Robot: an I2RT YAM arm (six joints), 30 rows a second.
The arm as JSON. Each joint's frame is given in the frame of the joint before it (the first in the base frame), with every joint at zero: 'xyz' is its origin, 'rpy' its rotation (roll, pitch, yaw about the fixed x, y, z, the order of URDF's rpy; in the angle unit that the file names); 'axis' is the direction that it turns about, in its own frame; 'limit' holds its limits. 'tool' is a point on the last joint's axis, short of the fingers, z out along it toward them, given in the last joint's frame.
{
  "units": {
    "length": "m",
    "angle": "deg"
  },
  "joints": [
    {
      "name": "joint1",
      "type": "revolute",
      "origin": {
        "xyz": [
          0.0,
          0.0,
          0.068
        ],
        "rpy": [
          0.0,
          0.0,
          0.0
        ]
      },
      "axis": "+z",
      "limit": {
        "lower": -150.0,
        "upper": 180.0
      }
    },
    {
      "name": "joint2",
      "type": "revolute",
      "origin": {
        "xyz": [
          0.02,
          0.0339,
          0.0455
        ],
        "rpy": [
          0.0,
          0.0,
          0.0
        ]
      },
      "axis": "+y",
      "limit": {
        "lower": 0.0,
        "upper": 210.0
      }
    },
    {
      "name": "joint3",
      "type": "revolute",
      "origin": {
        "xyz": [
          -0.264,
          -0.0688,
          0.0
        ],
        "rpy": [
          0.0,
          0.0,
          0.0
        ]
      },
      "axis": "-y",
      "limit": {
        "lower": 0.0,
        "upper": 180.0
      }
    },
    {
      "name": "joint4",
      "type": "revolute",
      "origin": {
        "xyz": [
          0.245,
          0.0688,
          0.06
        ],
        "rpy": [
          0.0,
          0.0,
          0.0
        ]
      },
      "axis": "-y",
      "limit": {
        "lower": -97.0,
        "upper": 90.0
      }
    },
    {
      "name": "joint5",
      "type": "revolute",
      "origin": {
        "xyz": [
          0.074,
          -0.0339,
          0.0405
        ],
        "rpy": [
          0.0,
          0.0,
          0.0
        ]
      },
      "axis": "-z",
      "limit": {
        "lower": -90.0,
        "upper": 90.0
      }
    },
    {
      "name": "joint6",
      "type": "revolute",
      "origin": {
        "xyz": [
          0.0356,
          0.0,
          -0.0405
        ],
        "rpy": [
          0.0,
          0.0,
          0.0
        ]
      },
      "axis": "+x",
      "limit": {
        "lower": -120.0,
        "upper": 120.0
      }
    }
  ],
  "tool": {
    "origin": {
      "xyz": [
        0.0,
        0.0,
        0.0
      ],
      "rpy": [
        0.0,
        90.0,
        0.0
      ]
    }
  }
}
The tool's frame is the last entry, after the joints.
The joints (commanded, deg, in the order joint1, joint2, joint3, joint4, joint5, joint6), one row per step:
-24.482, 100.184, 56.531, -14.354, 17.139, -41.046
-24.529, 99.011, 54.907, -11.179, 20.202, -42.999
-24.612, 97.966, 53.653, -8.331, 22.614, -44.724
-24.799, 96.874, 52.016, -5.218, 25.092, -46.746
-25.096, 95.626, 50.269, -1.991, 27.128, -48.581
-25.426, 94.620, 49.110, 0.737, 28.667, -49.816
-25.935, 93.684, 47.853, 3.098, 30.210, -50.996
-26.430, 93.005, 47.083, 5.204, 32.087, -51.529
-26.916, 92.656, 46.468, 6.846, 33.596, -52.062
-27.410, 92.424, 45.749, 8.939, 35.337, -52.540
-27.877, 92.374, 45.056, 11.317, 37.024, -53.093
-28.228, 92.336, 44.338, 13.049, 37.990, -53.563
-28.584, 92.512, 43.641, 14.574, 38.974, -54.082
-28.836, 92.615, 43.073, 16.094, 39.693, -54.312
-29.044, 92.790, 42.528, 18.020, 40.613, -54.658
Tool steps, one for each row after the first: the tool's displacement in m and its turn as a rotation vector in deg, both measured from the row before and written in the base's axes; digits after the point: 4 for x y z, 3 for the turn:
-0.0030, -0.0009, 0.0025, -4.124, -0.426, -0.185
-0.0022, -0.0011, 0.0033, -3.468, -0.623, -0.203
-0.0037, -0.0011, 0.0021, -3.539, -0.298, -0.290
-0.0044, -0.0011, 0.0025, -3.183, -0.637, -0.402
-0.0030, -0.0017, 0.0035, -2.539, -1.010, -0.612
-0.0043, -0.0021, 0.0021, -2.263, -0.532, -0.913
-0.0030, -0.0028, 0.0030, -2.194, -0.859, -1.592
-0.0026, -0.0026, 0.0013, -1.662, -0.382, -1.353
-0.0026, -0.0028, 0.0009, -1.849, -0.552, -1.610
-0.0021, -0.0028, 0.0005, -1.866, -0.612, -1.549
-0.0022, -0.0016, -0.0007, -1.123, -0.269, -0.921
-0.0022, -0.0016, -0.0020, -0.942, 0.136, -0.935
-0.0015, -0.0012, -0.0010, -0.819, -0.353, -0.750
-0.0010, -0.0013, -0.0006, -1.107, -0.511, -0.837

